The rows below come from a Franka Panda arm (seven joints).
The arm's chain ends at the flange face. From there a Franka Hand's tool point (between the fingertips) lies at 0.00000 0.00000 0.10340 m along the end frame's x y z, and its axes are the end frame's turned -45 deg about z.
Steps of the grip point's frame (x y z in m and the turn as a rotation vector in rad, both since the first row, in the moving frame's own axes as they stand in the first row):
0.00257 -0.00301 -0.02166 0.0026 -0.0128 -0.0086
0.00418 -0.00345 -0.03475 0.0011 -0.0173 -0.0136
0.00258 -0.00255 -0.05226 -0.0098 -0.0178 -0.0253
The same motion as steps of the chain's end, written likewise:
0.00081 -0.00470 -0.02165 -0.0072 -0.0109 -0.0086
0.00185 -0.00659 -0.03473 -0.0115 -0.0130 -0.0136
0.00058 -0.00565 -0.05224 -0.0195 -0.0057 -0.0253

